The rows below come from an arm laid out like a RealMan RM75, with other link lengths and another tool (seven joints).
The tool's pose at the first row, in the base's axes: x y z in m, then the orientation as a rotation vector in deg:
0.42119, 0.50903, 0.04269, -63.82, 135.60, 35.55
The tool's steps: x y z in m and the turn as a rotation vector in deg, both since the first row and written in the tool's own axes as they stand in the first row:
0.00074, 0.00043, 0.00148, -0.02, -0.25, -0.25
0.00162, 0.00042, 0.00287, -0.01, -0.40, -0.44
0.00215, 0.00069, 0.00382, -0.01, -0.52, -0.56
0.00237, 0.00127, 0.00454, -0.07, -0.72, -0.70
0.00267, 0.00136, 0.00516, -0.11, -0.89, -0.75
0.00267, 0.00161, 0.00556, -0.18, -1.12, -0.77
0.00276, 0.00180, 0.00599, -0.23, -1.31, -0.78
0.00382, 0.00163, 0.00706, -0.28, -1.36, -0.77
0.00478, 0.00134, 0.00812, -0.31, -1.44, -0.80
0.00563, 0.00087, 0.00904, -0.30, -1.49, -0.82
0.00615, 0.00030, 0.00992, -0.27, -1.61, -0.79
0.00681, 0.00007, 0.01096, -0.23, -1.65, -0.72
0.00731, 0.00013, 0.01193, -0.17, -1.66, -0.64
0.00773, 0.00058, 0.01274, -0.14, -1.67, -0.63
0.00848, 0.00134, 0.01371, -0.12, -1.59, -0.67
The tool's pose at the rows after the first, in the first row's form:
0.42073, 0.50968, 0.04118, -63.97, 135.21, 35.59
0.42051, 0.50994, 0.03957, -64.09, 134.95, 35.58
0.42019, 0.51032, 0.03856, -64.16, 134.77, 35.58
0.41975, 0.51093, 0.03798, -64.22, 134.50, 35.69
0.41963, 0.51116, 0.03734, -64.20, 134.32, 35.80
0.41952, 0.51153, 0.03707, -64.12, 134.11, 35.97
0.41940, 0.51183, 0.03671, -64.05, 133.94, 36.11
0.41915, 0.51171, 0.03522, -64.03, 133.90, 36.19
0.41904, 0.51158, 0.03377, -64.03, 133.81, 36.25
0.41912, 0.51133, 0.03246, -64.02, 133.75, 36.25
0.41945, 0.51119, 0.03135, -63.91, 133.67, 36.28
0.41947, 0.51126, 0.03010, -63.79, 133.69, 36.27
0.41933, 0.51155, 0.02905, -63.67, 133.74, 36.22
0.41890, 0.51202, 0.02826, -63.64, 133.74, 36.19
0.41806, 0.51256, 0.02722, -63.72, 133.78, 36.12

